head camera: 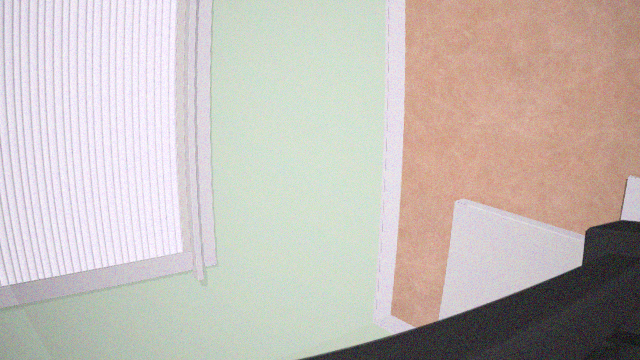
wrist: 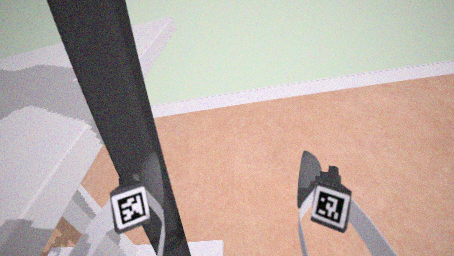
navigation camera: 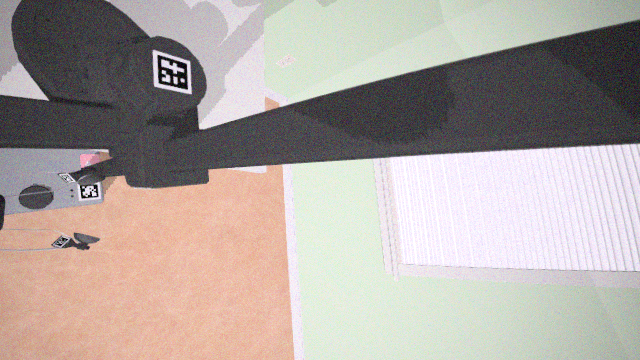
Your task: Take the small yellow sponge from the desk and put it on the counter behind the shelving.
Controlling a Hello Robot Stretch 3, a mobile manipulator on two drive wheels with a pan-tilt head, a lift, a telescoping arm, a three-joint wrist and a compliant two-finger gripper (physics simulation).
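Note:
My gripper is open, its two fingers wide apart with orange-brown floor visible between them. The small yellow sponge does not show in the three views. A pale surface with grey shadows lies behind the arm at the upper left of the navigation view; I cannot tell whether it is the desk or the counter. The shelving does not show.
A dark mast stands behind the left finger in the wrist view. Pale furniture stands at the left. A pale block stands on the floor. A white ribbed panel is on the green wall.

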